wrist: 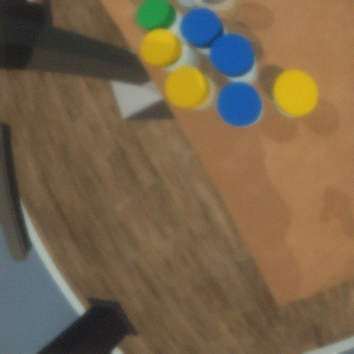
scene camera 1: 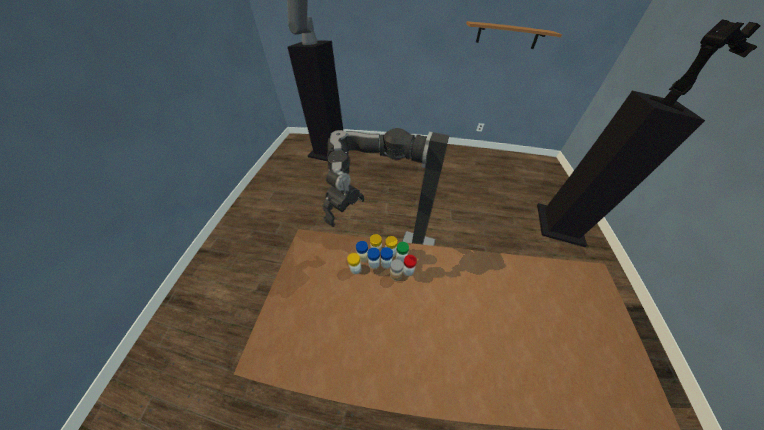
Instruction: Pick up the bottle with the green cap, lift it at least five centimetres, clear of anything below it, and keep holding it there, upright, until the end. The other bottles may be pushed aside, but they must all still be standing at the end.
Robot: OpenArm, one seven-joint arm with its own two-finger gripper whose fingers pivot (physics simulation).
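The green-capped bottle (scene camera 1: 402, 248) (wrist: 155, 13) stands upright at the table's back edge, in a tight cluster. Near it are a yellow-capped bottle (scene camera 1: 391, 243) (wrist: 161, 47), a blue-capped bottle (scene camera 1: 386, 253) (wrist: 201, 27), a red-capped bottle (scene camera 1: 410, 261) and a grey-capped bottle (scene camera 1: 396, 268). Another yellow-capped bottle (scene camera 1: 375, 241) (wrist: 187, 87) and two blue-capped ones stand to the left. My gripper (scene camera 1: 345, 209) is open and empty, above and to the left of the cluster, away from the green cap. Parts of it show along the left of the wrist view.
A yellow-capped bottle (scene camera 1: 353, 260) (wrist: 295, 93) stands at the cluster's left end, a little apart. The arm's dark post (scene camera 1: 429, 186) rises right behind the green-capped bottle. The brown table top (scene camera 1: 454, 341) (wrist: 310, 200) extends right and forward. Two dark pedestals stand farther off.
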